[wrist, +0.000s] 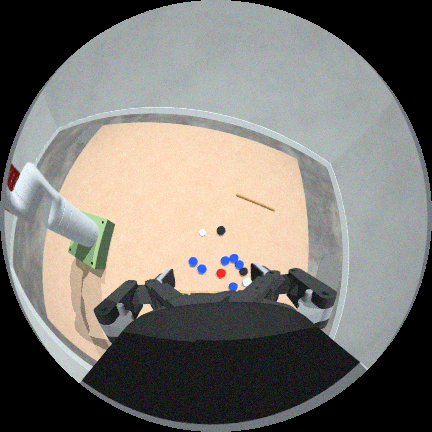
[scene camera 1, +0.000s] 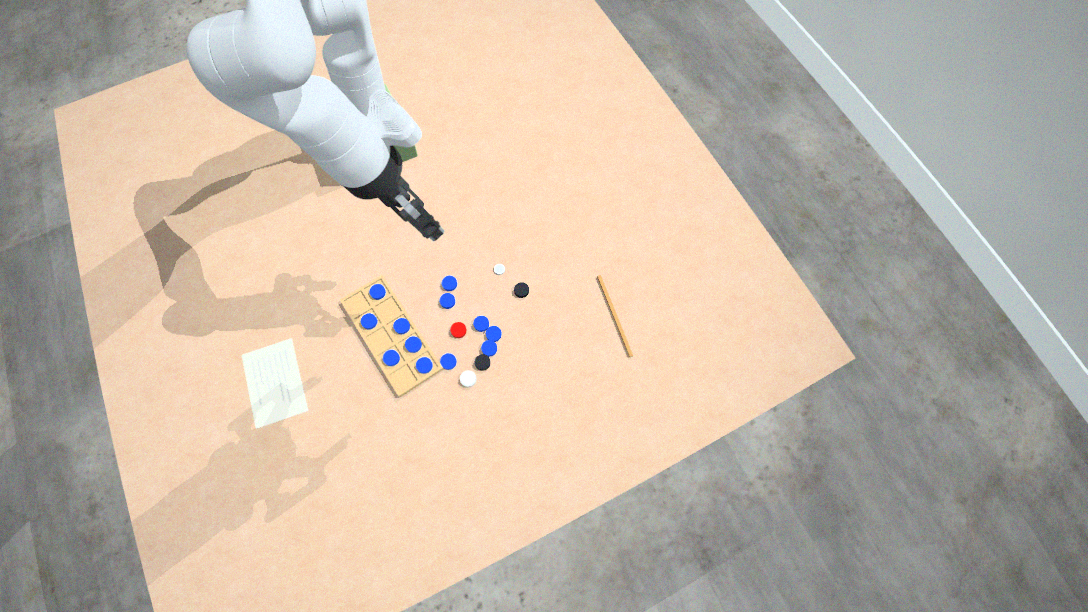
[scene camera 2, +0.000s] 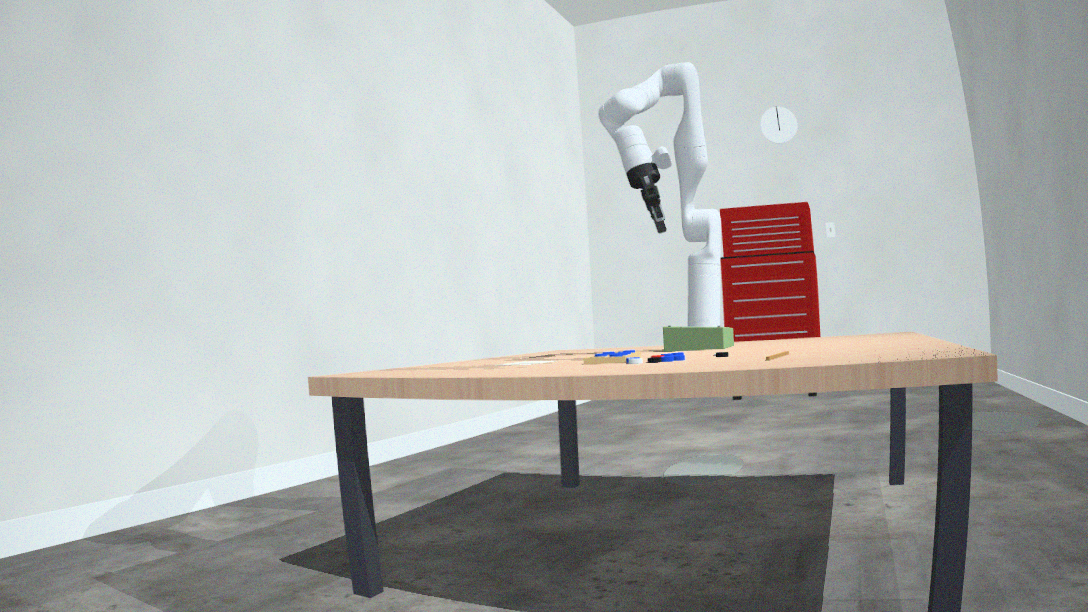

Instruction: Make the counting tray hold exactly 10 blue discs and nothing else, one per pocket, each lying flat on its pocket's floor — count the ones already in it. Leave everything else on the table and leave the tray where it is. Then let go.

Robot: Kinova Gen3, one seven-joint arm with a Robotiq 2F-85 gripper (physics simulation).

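Note:
The wooden counting tray point(scene camera 1: 403, 379) point(scene camera 2: 601, 360) has two rows of five pockets. Several pockets hold a blue disc each, among them a blue disc point(scene camera 1: 377, 291) in an end pocket; several others are empty, including both pockets beside that disc. Several blue discs lie loose on the table: a pair point(scene camera 1: 448, 283) point(wrist: 193, 261), a cluster of three point(scene camera 1: 493, 333) point(wrist: 234, 258), and one disc point(scene camera 1: 448, 361) point(wrist: 233, 286) close beside the tray's corner. My gripper point(scene camera 1: 435, 233) point(scene camera 2: 660, 228) point(wrist: 212, 274) is open and empty, high above the table. In the wrist view the gripper hides most of the tray.
A red disc point(scene camera 1: 458, 329) point(wrist: 221, 273), two black discs point(scene camera 1: 521, 290) point(scene camera 1: 482, 362) and two white discs point(scene camera 1: 499, 268) point(scene camera 1: 467, 378) lie among or near the loose blue ones. A wooden stick point(scene camera 1: 614, 315), a paper sheet point(scene camera 1: 274, 382) and the green base block point(scene camera 2: 696, 338) are also there.

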